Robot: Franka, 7 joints.
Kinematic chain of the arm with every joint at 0, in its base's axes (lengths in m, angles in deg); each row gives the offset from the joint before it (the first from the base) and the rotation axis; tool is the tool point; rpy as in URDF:
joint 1: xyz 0 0 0.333 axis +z
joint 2: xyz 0 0 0 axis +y
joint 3: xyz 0 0 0.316 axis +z
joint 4: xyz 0.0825 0 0 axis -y
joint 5: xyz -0.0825 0 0.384 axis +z
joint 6: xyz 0 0 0 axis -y
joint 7: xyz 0.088 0 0 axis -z
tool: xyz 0 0 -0.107 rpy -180 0 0
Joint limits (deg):
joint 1: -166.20..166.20
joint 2: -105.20..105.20
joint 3: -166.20..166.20
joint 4: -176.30..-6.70
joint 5: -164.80..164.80
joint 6: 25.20..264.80
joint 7: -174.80..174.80
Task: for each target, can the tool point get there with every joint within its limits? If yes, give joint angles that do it. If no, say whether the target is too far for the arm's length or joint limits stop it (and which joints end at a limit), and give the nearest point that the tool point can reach.
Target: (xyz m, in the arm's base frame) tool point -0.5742 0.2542 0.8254
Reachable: yes | joints -57.42 -50.45 -63.52 -45.38 75.98 197.91 129.24
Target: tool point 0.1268 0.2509 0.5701
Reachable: yes | joints 47.57 -50.24 8.40 -139.70 11.81 86.51 130.07
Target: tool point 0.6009 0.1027 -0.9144
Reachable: no: too far | nearest point 0.4301 0.0735 -0.3383 | short by 0.602 m
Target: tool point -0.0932 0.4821 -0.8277
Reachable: no: too far | nearest point -0.0743 0.3844 -0.3496 | short by 0.488 m
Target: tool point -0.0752 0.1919 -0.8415
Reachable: no: too far | nearest point -0.0886 0.2262 -0.3592 | short by 0.484 m
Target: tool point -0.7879 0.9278 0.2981
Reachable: no: too far | nearest point -0.5551 0.6536 0.3084 | short by 0.360 m
